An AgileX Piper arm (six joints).
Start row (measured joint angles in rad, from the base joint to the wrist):
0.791 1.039 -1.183 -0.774 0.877 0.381
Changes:
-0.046 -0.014 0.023 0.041 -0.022 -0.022
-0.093 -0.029 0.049 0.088 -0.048 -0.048
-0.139 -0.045 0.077 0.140 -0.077 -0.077
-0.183 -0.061 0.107 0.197 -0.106 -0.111
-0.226 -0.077 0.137 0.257 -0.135 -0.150
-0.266 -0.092 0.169 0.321 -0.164 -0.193
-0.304 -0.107 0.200 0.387 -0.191 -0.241
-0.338 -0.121 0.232 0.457 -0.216 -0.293
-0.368 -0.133 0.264 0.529 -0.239 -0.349
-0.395 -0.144 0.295 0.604 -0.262 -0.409
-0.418 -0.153 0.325 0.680 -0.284 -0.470
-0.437 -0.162 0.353 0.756 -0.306 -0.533
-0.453 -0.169 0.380 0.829 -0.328 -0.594
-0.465 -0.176 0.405 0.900 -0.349 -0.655
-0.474 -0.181 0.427 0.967 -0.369 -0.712
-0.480 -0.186 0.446 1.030 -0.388 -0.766
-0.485 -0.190 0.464 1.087 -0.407 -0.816
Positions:
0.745 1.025 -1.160 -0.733 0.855 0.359
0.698 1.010 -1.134 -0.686 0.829 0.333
0.652 0.994 -1.106 -0.634 0.800 0.304
0.608 0.978 -1.076 -0.577 0.771 0.270
0.565 0.962 -1.046 -0.517 0.742 0.231
0.525 0.947 -1.014 -0.453 0.713 0.188
0.487 0.932 -0.983 -0.387 0.686 0.140
0.453 0.918 -0.951 -0.317 0.661 0.088
0.423 0.906 -0.919 -0.245 0.638 0.032
0.396 0.895 -0.888 -0.170 0.615 -0.028
0.373 0.886 -0.858 -0.094 0.593 -0.089
0.354 0.877 -0.830 -0.018 0.571 -0.152
0.338 0.870 -0.803 0.055 0.549 -0.213
0.326 0.863 -0.778 0.126 0.528 -0.274
0.317 0.858 -0.756 0.193 0.508 -0.331
0.311 0.853 -0.737 0.256 0.489 -0.385
0.306 0.849 -0.719 0.313 0.470 -0.435

